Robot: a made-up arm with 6 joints.
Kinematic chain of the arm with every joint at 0, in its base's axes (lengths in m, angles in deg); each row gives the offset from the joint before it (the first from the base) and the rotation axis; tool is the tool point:
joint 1: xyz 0 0 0.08 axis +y
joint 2: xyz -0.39 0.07 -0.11 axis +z
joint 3: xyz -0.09 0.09 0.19 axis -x
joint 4: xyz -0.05 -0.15 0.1 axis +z
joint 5: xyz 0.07 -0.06 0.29 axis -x
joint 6: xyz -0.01 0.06 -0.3 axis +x
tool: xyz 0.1 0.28 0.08
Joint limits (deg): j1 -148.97..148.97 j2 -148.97..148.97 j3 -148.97..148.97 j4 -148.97..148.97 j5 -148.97..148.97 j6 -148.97..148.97
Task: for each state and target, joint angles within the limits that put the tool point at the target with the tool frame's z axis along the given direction. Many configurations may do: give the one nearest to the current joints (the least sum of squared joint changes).
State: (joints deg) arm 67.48 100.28 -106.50 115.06 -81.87 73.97
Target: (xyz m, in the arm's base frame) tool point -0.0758 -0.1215 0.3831 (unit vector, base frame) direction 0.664 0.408 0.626
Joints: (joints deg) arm 91.66 69.04 -127.66 109.71 -66.66 104.15
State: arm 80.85 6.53 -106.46 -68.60 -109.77 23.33
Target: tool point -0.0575 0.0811 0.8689 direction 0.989 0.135 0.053
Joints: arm 124.58 21.52 -148.97 -101.71 -82.86 65.51
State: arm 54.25 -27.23 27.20 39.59 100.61 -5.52
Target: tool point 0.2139 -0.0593 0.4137 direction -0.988 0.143 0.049
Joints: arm 52.35 -19.25 56.32 48.24 91.98 -26.79
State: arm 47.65 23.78 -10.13 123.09 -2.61 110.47
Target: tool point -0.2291 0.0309 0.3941 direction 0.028 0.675 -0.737
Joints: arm 19.24 20.71 -42.62 81.83 -22.90 127.38
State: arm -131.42 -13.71 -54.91 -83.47 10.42 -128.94
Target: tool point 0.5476 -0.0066 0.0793 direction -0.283 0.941 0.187
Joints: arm -148.97 19.62 -38.81 -46.96 5.01 -114.67
